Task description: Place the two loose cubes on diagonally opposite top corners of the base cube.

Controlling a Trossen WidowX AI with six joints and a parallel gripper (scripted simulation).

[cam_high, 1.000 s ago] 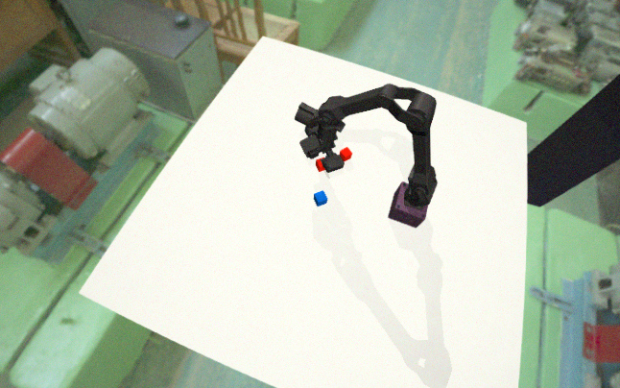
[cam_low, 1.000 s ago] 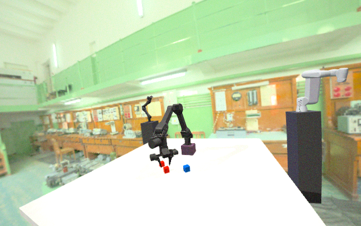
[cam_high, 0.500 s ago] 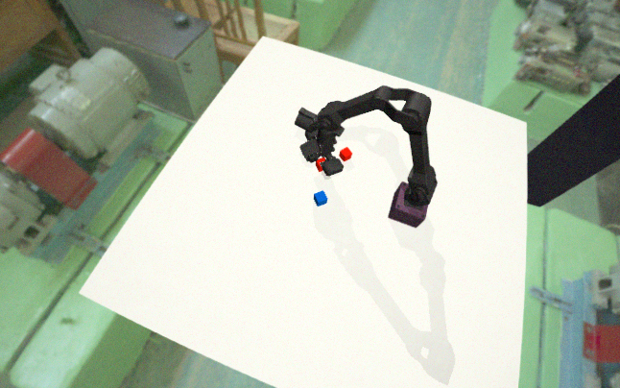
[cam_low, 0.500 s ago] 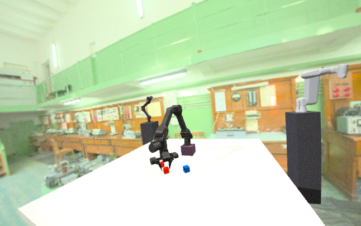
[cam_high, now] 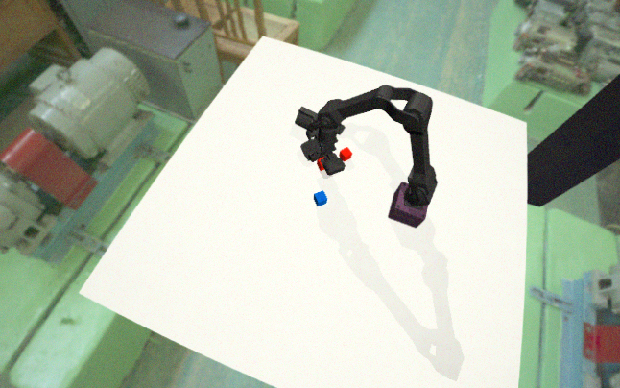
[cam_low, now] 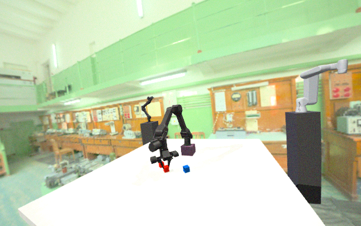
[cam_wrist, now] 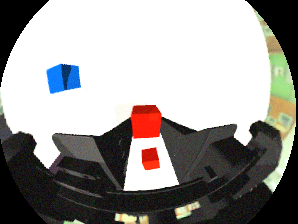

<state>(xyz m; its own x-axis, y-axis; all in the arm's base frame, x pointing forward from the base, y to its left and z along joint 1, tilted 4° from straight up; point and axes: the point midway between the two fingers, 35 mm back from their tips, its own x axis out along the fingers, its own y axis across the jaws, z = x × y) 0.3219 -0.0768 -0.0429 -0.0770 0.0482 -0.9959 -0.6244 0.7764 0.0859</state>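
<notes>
The blue cube lies 13 cm to the left of my gripper tip, 3 cm behind it and 1 cm below it. Also, from my gripper tip: red cube (7 cm to the right, 7 cm behind, 1 cm below).
</notes>
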